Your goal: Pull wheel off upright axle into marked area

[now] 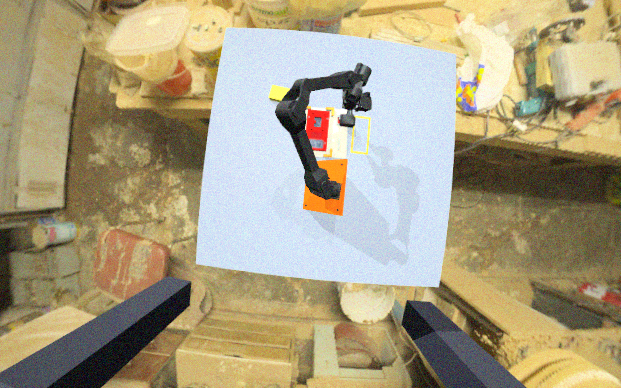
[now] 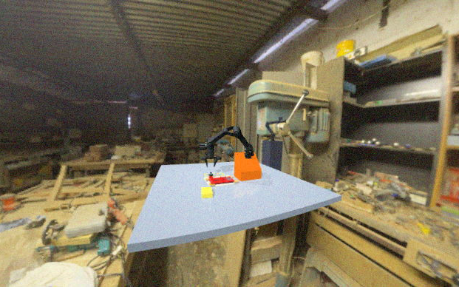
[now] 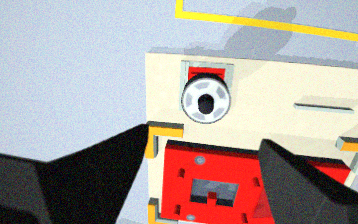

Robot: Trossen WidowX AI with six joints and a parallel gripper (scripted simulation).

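Right now my gripper tip is 70 mm above the wheel. Also, from my gripper tip: yellow block (90 mm ahead, 320 mm to the left, 90 mm below).
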